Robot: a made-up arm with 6 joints. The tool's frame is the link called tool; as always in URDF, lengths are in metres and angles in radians. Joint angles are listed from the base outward. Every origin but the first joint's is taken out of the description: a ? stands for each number. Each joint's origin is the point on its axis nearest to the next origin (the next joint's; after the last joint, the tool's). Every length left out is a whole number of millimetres.
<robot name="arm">
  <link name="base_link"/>
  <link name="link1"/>
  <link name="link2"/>
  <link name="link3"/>
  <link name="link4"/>
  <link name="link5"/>
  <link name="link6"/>
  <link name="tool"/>
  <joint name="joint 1" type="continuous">
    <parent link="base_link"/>
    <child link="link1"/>
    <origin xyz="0 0.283 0.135" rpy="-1.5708 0 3.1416"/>
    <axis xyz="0 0 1"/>
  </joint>
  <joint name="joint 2" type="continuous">
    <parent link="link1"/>
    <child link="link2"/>
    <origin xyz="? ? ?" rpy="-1.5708 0 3.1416"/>
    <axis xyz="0 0 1"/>
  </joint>
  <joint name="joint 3" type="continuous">
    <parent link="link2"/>
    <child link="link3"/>
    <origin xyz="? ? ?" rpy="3.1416 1.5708 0"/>
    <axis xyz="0 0 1"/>
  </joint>
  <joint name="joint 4" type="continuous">
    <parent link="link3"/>
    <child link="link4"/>
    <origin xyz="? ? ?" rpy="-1.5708 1.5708 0"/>
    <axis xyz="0 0 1"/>
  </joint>
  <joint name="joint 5" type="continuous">
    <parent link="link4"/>
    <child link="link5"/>
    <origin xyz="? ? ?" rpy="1.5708 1.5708 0"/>
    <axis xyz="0 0 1"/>
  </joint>
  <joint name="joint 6" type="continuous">
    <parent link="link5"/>
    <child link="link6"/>
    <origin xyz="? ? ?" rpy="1.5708 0 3.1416"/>
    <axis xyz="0 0 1"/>
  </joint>
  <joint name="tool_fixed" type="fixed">
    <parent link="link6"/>
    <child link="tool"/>
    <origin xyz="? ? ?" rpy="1.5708 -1.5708 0"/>
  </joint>
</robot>
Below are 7 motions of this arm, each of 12 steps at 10 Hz.
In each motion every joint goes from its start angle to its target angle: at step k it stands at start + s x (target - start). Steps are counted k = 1, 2, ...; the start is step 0. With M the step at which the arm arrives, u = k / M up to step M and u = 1 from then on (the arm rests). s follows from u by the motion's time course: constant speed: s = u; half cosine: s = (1 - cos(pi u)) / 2; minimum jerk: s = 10 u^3 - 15 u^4 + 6 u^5.
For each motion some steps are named. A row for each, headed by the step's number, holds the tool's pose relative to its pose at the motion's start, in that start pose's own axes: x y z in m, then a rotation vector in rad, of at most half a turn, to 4 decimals.
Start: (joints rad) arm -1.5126 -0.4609 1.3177 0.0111 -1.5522 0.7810
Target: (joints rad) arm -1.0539 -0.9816 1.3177 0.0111 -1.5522 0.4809
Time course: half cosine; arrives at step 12
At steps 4, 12:
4: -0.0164 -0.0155 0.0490 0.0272 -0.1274 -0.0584
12: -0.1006 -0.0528 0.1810 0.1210 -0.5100 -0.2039

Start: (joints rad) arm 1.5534 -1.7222 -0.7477 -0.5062 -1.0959 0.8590
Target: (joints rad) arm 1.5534 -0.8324 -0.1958 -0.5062 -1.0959 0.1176
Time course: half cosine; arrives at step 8
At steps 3, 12:
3: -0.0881 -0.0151 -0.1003 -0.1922 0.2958 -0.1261
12: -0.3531 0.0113 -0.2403 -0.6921 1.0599 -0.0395

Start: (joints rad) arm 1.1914 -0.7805 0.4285 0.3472 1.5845 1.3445
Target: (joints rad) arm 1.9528 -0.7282 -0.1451 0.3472 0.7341 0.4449
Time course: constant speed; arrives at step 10
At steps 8, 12:
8: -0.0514 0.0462 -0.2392 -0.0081 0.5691 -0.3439
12: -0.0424 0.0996 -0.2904 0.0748 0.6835 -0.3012

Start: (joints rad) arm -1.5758 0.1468 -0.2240 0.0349 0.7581 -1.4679
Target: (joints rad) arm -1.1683 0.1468 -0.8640 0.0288 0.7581 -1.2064
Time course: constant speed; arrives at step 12
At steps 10, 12:
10: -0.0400 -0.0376 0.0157 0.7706 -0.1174 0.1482
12: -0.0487 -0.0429 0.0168 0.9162 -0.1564 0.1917

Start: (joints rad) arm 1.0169 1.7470 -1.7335 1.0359 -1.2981 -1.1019
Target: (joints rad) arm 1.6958 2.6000 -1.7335 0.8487 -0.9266 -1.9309
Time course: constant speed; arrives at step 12
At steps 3, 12:
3: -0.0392 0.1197 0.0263 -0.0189 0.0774 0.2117
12: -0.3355 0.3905 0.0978 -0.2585 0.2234 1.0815

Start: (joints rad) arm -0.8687 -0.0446 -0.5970 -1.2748 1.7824 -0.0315
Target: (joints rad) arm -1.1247 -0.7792 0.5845 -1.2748 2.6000 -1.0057
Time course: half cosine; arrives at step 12
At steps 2, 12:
2: -0.0522 -0.0209 0.0014 -0.0599 0.0365 -0.1444
12: -0.6857 0.2779 0.2949 -0.9996 1.3493 -1.9400

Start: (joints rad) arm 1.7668 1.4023 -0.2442 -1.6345 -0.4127 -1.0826
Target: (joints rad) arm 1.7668 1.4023 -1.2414 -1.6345 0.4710 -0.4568
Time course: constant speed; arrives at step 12
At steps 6, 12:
6: -0.0912 -0.0561 -0.0846 0.2820 -0.0411 0.0384
12: -0.1295 -0.1271 -0.2033 0.5642 -0.0801 0.0801

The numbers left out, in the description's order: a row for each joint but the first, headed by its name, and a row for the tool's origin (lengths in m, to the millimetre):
joint 2: -0.06 -0.085 0
joint 3: -0.085 0.072 0
joint 4: -0.113 -0.163 0
joint 5: -0.066 -0.29 0
joint 6: -0.09 0.314 0
tool: 0.076 -0.111 0

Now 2 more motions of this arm.
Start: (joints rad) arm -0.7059 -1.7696 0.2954 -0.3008 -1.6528 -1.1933
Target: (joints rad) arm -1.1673 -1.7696 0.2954 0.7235 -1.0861 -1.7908
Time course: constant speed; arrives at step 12
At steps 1, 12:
1: -0.0001 0.0166 -0.0421 -0.1401 0.0696 0.0184
12: -0.0720 -0.0232 -0.4127 -1.7593 0.4783 0.2278

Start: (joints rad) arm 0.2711 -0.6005 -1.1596 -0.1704 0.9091 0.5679
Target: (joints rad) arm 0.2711 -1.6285 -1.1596 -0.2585 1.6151 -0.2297
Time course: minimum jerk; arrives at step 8
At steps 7, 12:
7: -0.1342 0.0323 -0.1820 0.1501 -0.3541 -0.9614
12: -0.1348 0.0353 -0.1866 0.1569 -0.3481 -0.9772

